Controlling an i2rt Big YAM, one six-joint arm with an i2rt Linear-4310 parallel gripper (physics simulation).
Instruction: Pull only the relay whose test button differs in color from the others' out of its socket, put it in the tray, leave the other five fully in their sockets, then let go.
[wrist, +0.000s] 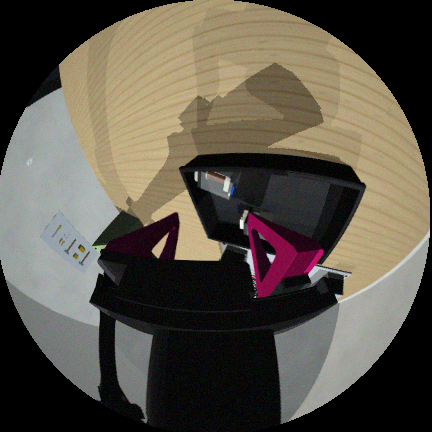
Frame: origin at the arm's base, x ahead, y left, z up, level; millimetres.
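Seen in the pictures: gripper, fingertip midpoint: (213, 217).
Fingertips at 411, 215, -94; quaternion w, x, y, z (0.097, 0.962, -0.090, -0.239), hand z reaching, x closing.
A point is followed by its place in that frame, as x, y, z.
My gripper (213, 217) @[411, 215, -94] is open, its two magenta fingers apart with nothing between them. A black tray (272, 161) @[459, 258, -127] lies beyond the fingers, and the right finger overlaps part of it. A relay (215, 185) @[407, 236, -116] with a clear case, white ends and a blue spot lies in the tray's far left part. A second small white piece (243, 220) @[429, 188, -121] shows in the tray beside the right fingertip; the finger hides the rest, so I cannot tell what it is. The seated relays and their test buttons cannot be made out behind the gripper.
A dark green box (119, 229) @[23, 76, -77] stands at the left, behind the left finger. Pale and metallic parts (345, 273) @[626, 75, -143] show behind the right finger, near the wooden table's edge. A panel with tool shapes (70, 242) is at the far left. Arm shadows fall across the table (150, 65) @[348, 385, -146].
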